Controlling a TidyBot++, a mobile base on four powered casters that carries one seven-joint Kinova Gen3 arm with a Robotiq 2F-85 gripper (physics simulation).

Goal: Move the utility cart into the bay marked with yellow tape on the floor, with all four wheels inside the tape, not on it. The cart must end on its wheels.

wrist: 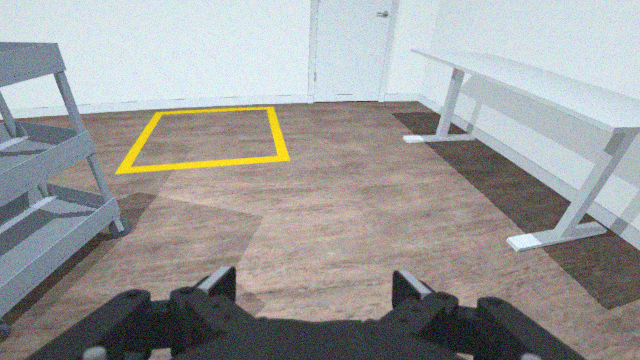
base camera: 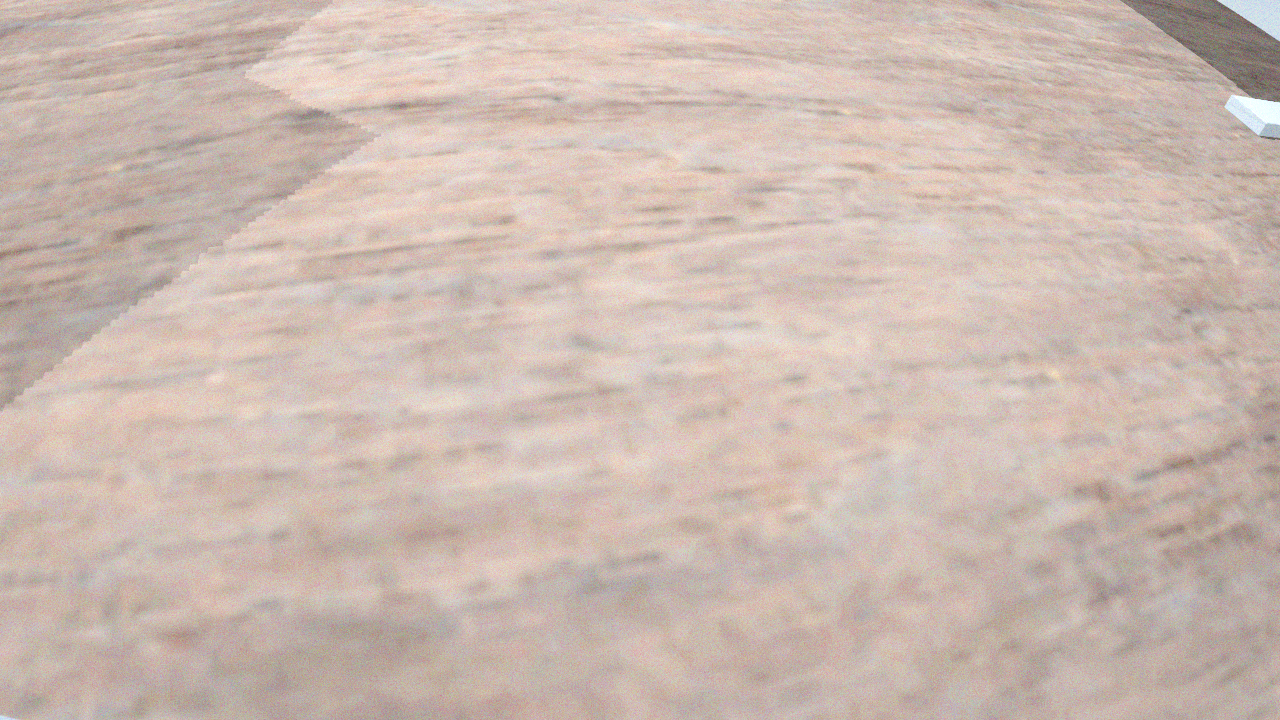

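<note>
The grey three-tier utility cart stands upright at the left edge of the wrist view, partly cut off, with a wheel showing at its near right corner post. It is outside the bay. The bay's yellow tape forms a four-sided outline on the floor, beyond the cart and to its right, near the far wall. My gripper is open, its fingers wide apart with floor seen between them, and it is to the right of the cart, apart from it. Neither cart nor tape shows in the base camera view.
A white table stands along the right wall on T-shaped legs; one of its feet is at the right in both views. A white door is in the far wall, right of the taped bay. Shadows lie on the wooden floor.
</note>
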